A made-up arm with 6 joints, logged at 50 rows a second.
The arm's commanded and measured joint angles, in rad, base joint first. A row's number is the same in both.
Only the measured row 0 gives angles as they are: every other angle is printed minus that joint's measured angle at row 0.
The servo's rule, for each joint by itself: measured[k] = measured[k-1] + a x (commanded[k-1-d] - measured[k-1]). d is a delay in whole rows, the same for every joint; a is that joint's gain. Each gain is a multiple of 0.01, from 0.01 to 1. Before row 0 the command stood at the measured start. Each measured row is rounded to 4 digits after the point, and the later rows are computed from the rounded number. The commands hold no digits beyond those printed.
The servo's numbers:
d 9
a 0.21 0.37 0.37 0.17 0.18 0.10
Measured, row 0: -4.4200, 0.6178, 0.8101, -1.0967, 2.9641, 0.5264
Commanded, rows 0 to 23: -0.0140, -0.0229, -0.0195, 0.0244, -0.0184, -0.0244; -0.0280, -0.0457, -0.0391, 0.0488, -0.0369, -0.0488; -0.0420, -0.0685, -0.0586, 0.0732, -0.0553, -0.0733; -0.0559, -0.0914, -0.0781, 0.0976, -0.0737, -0.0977; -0.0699, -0.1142, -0.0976, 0.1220, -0.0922, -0.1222; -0.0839, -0.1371, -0.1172, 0.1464, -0.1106, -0.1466; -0.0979, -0.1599, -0.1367, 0.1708, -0.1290, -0.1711; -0.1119, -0.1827, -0.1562, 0.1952, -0.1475, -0.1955; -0.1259, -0.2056, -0.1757, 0.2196, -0.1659, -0.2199; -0.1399, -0.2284, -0.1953, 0.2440, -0.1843, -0.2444; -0.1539, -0.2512, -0.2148, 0.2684, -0.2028, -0.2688; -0.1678, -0.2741, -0.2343, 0.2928, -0.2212, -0.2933; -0.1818, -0.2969, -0.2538, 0.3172, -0.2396, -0.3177; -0.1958, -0.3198, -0.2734, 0.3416, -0.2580, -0.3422; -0.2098, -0.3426, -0.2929, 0.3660, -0.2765, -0.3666; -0.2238, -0.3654, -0.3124, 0.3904, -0.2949, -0.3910; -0.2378, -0.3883, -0.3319, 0.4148, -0.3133, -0.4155; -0.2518, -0.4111, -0.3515, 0.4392, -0.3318, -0.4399; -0.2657, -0.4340, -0.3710, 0.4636, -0.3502, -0.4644; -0.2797, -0.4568, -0.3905, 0.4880, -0.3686, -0.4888; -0.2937, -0.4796, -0.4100, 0.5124, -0.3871, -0.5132; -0.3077, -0.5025, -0.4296, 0.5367, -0.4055, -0.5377; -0.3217, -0.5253, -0.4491, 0.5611, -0.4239, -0.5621; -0.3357, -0.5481, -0.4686, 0.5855, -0.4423, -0.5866
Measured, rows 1 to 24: 0.0000, 0.0000, 0.0000, 0.0000, 0.0000, 0.0000; 0.0000, 0.0000, 0.0000, 0.0000, 0.0000, 0.0000; 0.0000, 0.0000, 0.0000, 0.0000, 0.0000, 0.0000; 0.0000, 0.0000, 0.0000, 0.0000, 0.0000, 0.0000; 0.0000, 0.0000, 0.0000, 0.0000, 0.0000, 0.0000; 0.0000, 0.0000, 0.0000, 0.0000, 0.0000, 0.0000; 0.0000, 0.0000, 0.0000, 0.0000, 0.0000, 0.0000; 0.0000, 0.0000, 0.0000, 0.0000, 0.0000, 0.0000; 0.0000, 0.0000, 0.0000, 0.0000, 0.0000, 0.0000; -0.0029, -0.0085, -0.0072, 0.0041, -0.0033, -0.0024; -0.0082, -0.0223, -0.0190, 0.0117, -0.0093, -0.0070; -0.0153, -0.0394, -0.0337, 0.0222, -0.0176, -0.0136; -0.0238, -0.0586, -0.0501, 0.0350, -0.0277, -0.0220; -0.0335, -0.0792, -0.0677, 0.0498, -0.0393, -0.0320; -0.0441, -0.1006, -0.0860, 0.0662, -0.0521, -0.0435; -0.0554, -0.1225, -0.1048, 0.0840, -0.0659, -0.0563; -0.0673, -0.1448, -0.1238, 0.1029, -0.0806, -0.0702; -0.0796, -0.1673, -0.1430, 0.1227, -0.0960, -0.0852; -0.0923, -0.1899, -0.1624, 0.1433, -0.1119, -0.1011; -0.1052, -0.2126, -0.1818, 0.1646, -0.1283, -0.1179; -0.1183, -0.2354, -0.2012, 0.1864, -0.1450, -0.1354; -0.1316, -0.2582, -0.2207, 0.2086, -0.1620, -0.1536; -0.1451, -0.2810, -0.2402, 0.2312, -0.1793, -0.1725; -0.1587, -0.3038, -0.2597, 0.2541, -0.1968, -0.1919
